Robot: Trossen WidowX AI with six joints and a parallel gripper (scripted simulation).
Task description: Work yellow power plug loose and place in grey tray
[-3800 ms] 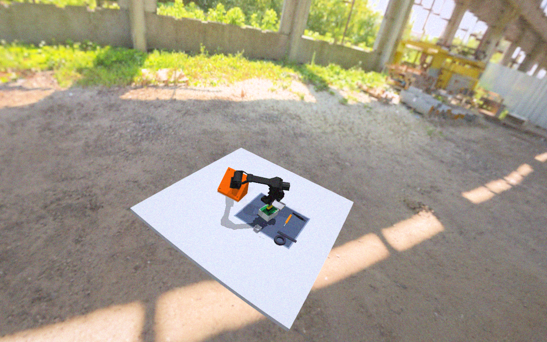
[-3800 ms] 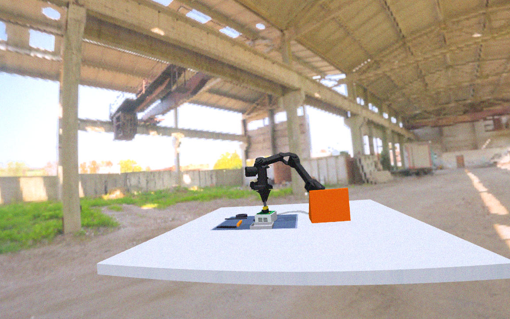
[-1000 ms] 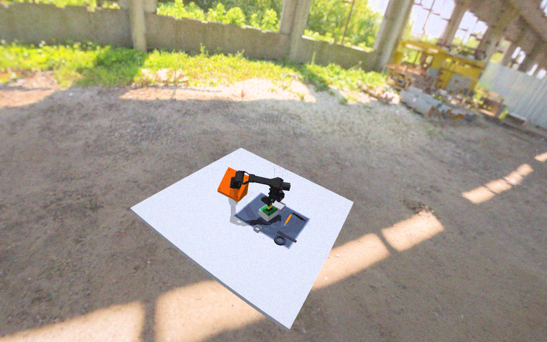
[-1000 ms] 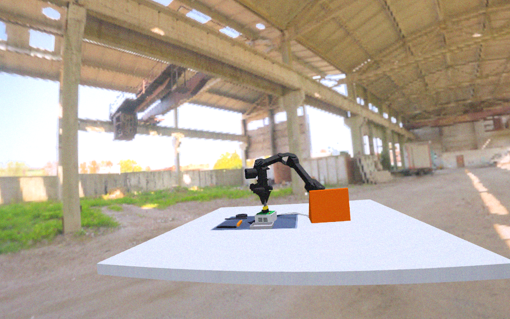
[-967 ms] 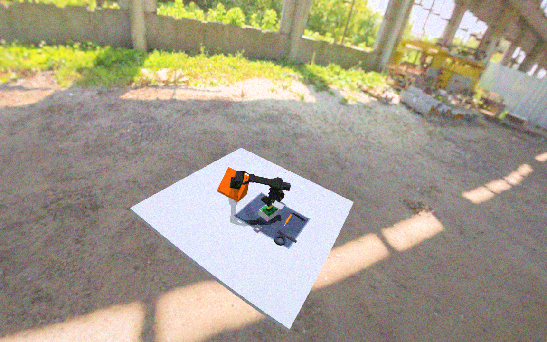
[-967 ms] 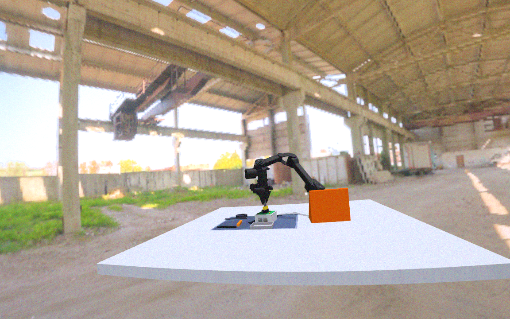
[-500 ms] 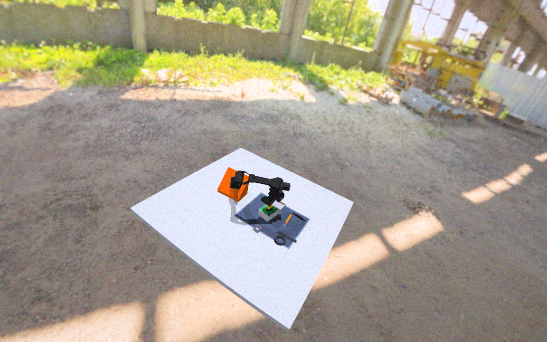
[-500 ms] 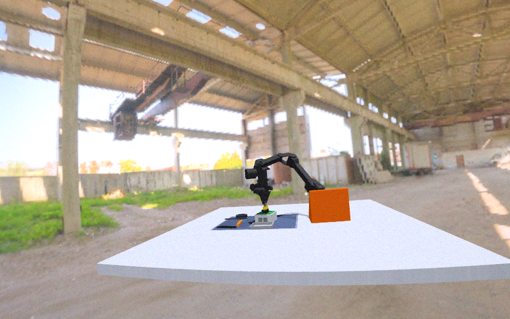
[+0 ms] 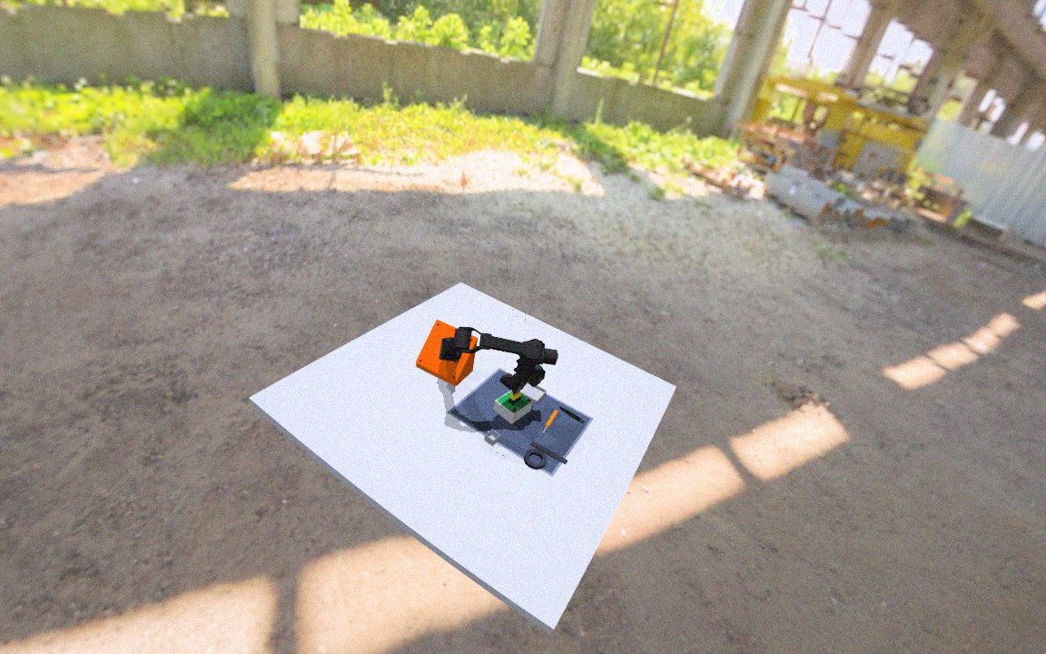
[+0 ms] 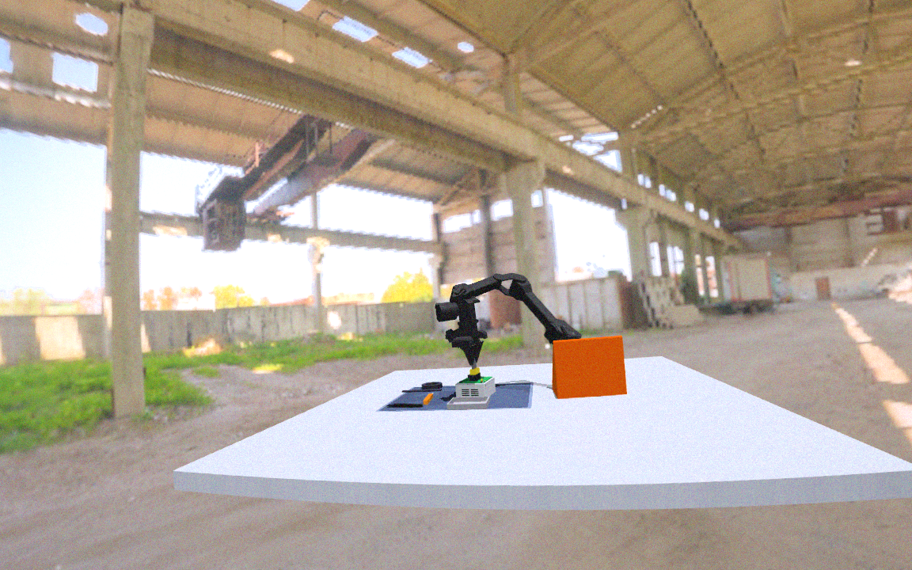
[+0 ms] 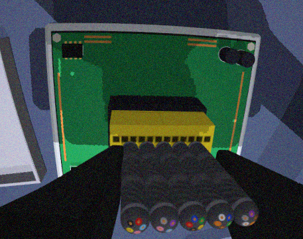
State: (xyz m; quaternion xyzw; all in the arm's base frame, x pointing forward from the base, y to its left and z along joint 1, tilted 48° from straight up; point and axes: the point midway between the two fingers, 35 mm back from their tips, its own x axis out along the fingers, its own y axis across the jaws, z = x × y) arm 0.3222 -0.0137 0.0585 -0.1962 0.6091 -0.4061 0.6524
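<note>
Right now my gripper tip is 20 mm above the yellow power plug. Also, from my gripper tip: dark mat: 110 mm below, 50 mm ahead; then black rod: 210 mm ahead, 120 mm to the right, 100 mm below.
</note>
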